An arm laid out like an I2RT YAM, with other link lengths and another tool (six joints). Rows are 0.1 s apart.
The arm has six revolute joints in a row. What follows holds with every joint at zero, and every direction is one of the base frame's. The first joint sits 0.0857 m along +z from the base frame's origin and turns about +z. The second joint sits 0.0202 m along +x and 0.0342 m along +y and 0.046 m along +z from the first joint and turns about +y. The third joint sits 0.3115 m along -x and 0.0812 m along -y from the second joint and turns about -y. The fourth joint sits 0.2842 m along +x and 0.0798 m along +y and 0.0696 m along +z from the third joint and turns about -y. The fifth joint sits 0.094 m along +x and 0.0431 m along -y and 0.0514 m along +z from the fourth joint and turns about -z. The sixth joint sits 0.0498 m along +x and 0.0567 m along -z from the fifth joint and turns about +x. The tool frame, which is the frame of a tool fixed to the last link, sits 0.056 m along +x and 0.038 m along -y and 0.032 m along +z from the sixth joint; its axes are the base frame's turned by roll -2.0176, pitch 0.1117 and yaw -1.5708 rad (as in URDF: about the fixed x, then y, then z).
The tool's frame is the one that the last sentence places.
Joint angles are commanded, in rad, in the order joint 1, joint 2, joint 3, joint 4, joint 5, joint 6. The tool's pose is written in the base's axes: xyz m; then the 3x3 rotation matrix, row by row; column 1 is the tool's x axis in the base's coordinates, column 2 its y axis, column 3 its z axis. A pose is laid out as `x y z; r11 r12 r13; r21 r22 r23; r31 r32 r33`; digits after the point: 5 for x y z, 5 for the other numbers.
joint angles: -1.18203, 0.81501, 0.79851, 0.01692, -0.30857, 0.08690
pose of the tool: 0.09771 -0.28309 0.44666; -0.75146 -0.14094 0.64455; -0.62963 0.44514 -0.63673; -0.19717 -0.88430 -0.42324
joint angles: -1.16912, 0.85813, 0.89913, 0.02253, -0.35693, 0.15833
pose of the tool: 0.10666 -0.28491 0.48205; -0.69314 -0.10067 0.71374; -0.67794 0.42740 -0.59810; -0.24484 -0.89844 -0.36450
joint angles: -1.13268, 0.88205, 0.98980, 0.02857, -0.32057, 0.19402
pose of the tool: 0.11117 -0.28021 0.51883; -0.67592 -0.04874 0.73536; -0.69058 0.39032 -0.60889; -0.25735 -0.91939 -0.29748
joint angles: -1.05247, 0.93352, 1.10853, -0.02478, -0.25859, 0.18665
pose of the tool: 0.12919 -0.27715 0.54999; -0.66115 -0.04727 0.74876; -0.70593 0.37715 -0.59952; -0.25405 -0.92495 -0.28272
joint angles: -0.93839, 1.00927, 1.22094, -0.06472, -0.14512, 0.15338
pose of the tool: 0.15764 -0.27771 0.57341; -0.66598 -0.05647 0.74383; -0.70674 0.36687 -0.60492; -0.23873 -0.92856 -0.28424
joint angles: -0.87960, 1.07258, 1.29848, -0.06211, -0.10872, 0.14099
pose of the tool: 0.17922 -0.28045 0.59080; -0.64955 -0.05820 0.75809; -0.72484 0.34841 -0.59432; -0.22953 -0.93554 -0.26849
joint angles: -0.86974, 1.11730, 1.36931, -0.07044, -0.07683, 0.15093
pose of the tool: 0.18360 -0.28640 0.60687; -0.65852 -0.03023 0.75196; -0.71260 0.34632 -0.61013; -0.24197 -0.93763 -0.24960
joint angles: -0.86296, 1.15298, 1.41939, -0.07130, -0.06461, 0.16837
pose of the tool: 0.18876 -0.29163 0.61710; -0.65422 -0.00824 0.75626; -0.71052 0.34933 -0.61085; -0.25915 -0.93697 -0.23439
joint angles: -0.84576, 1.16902, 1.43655, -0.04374, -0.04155, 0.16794
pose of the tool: 0.19310 -0.29135 0.62476; -0.65234 0.01444 0.75778; -0.71183 0.33166 -0.61911; -0.26027 -0.94329 -0.20608
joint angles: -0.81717, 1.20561, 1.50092, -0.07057, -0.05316, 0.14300
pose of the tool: 0.20726 -0.28924 0.63738; -0.63197 -0.01408 0.77487; -0.73877 0.31304 -0.59685; -0.23416 -0.94964 -0.20823
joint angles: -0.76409, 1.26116, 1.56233, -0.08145, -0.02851, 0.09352
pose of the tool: 0.23179 -0.28872 0.64541; -0.62536 -0.05052 0.77870; -0.75615 0.28578 -0.58870; -0.19280 -0.95696 -0.21692
